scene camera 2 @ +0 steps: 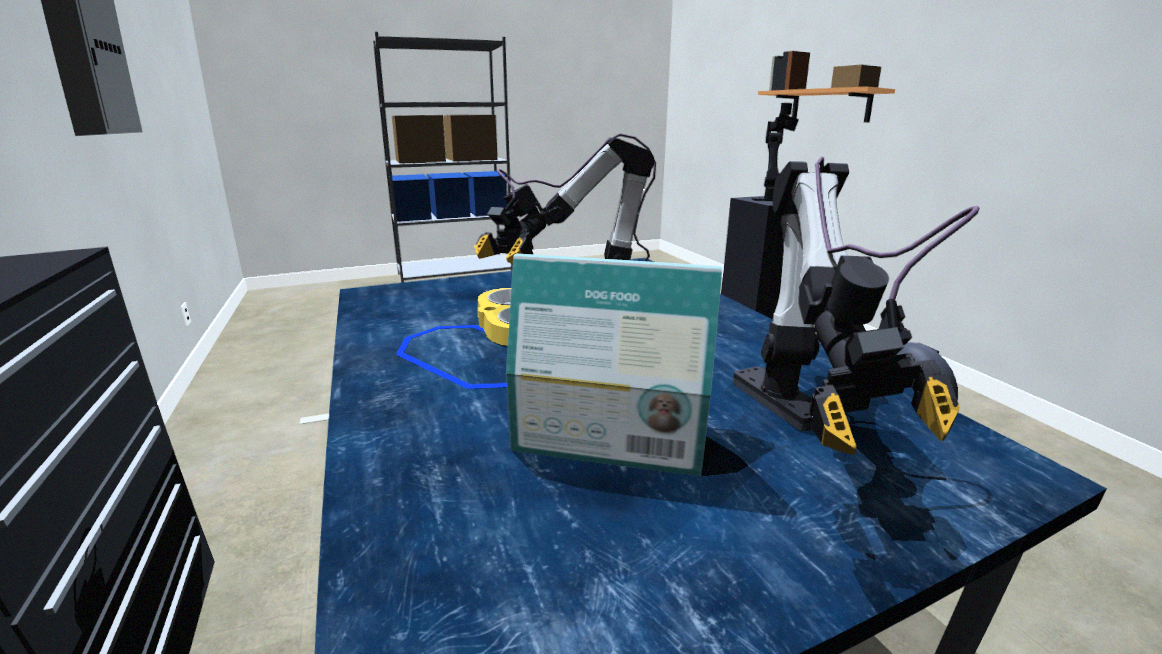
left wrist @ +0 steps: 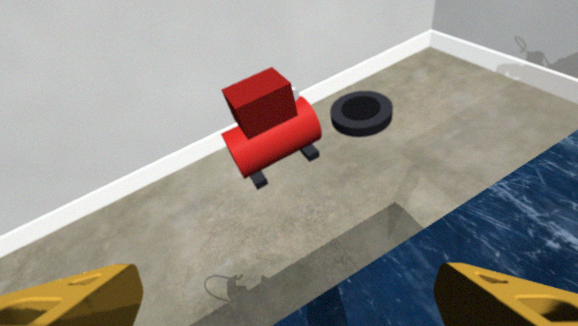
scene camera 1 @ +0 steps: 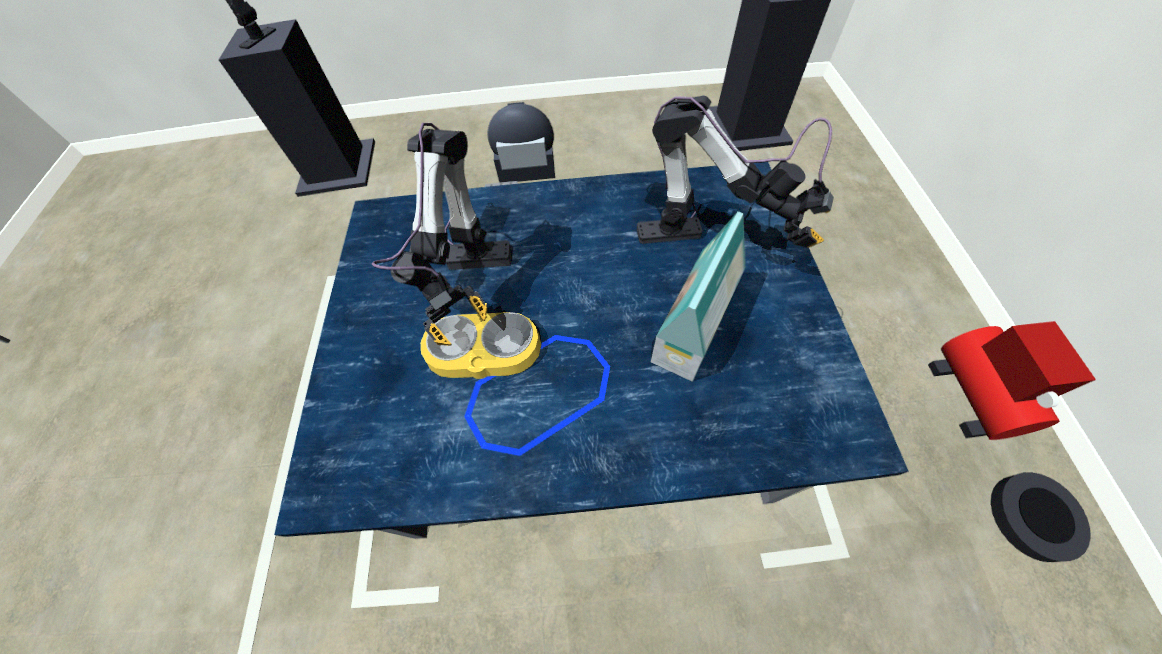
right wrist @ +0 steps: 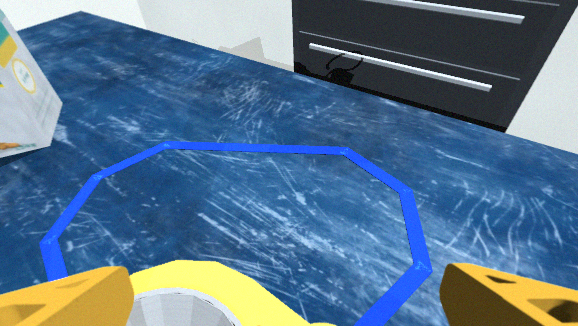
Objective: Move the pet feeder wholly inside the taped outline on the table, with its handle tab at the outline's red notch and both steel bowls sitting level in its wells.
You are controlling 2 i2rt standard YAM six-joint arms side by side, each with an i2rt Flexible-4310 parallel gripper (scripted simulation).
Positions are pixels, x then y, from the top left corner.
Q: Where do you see a yellow pet feeder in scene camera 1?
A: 470,365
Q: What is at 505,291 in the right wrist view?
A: My right gripper.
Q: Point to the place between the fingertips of my right gripper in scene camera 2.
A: At 492,258
